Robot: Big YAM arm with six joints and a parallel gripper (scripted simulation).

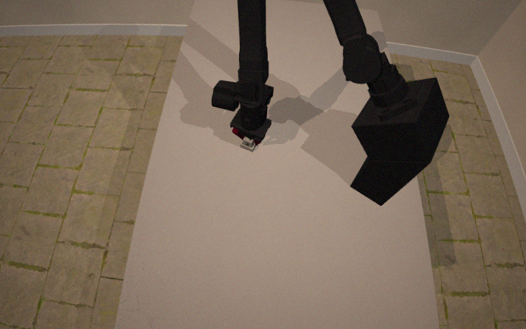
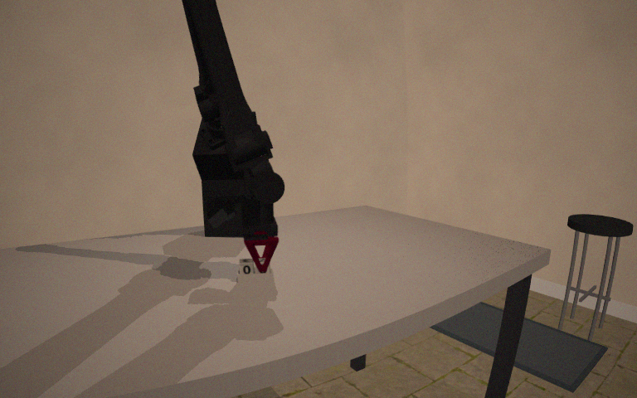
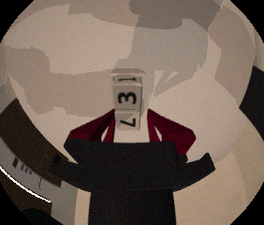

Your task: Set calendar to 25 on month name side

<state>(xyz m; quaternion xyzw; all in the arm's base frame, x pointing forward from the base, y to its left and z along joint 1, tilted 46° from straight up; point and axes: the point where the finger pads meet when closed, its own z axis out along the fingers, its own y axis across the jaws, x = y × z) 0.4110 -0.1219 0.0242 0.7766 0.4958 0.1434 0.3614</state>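
The pale tray is 20 mm below my hand, 10 mm to the right of it and 10 mm behind it.
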